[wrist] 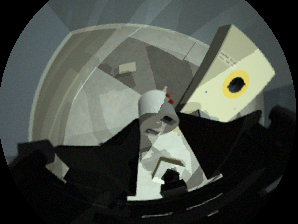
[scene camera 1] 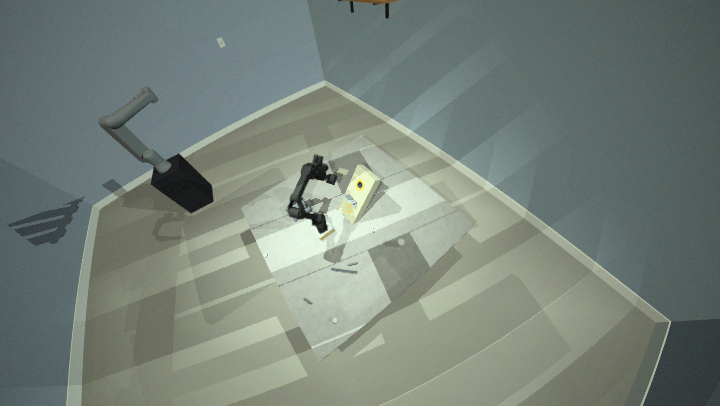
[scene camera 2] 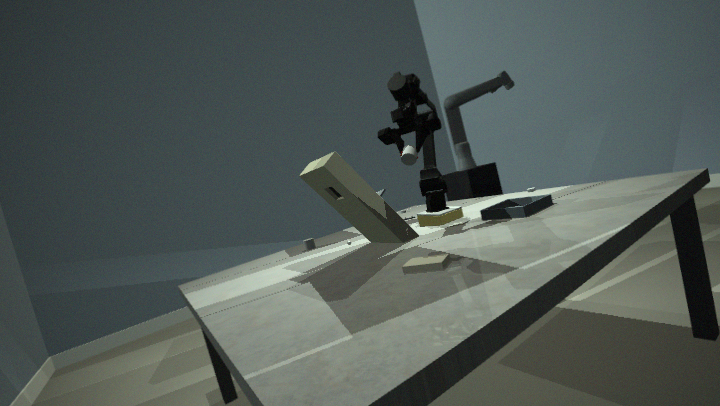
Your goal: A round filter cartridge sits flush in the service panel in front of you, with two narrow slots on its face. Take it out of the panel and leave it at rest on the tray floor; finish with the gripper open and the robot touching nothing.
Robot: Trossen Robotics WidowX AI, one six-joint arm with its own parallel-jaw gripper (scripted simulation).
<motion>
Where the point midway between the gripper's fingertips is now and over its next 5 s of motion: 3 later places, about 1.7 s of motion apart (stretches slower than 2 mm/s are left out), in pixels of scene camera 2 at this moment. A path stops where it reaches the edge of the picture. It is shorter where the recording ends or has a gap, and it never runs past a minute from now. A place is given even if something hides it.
The gripper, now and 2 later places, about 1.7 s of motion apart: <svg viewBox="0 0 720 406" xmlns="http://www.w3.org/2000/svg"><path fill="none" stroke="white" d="M410 154L479 154L510 196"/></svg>
</motion>
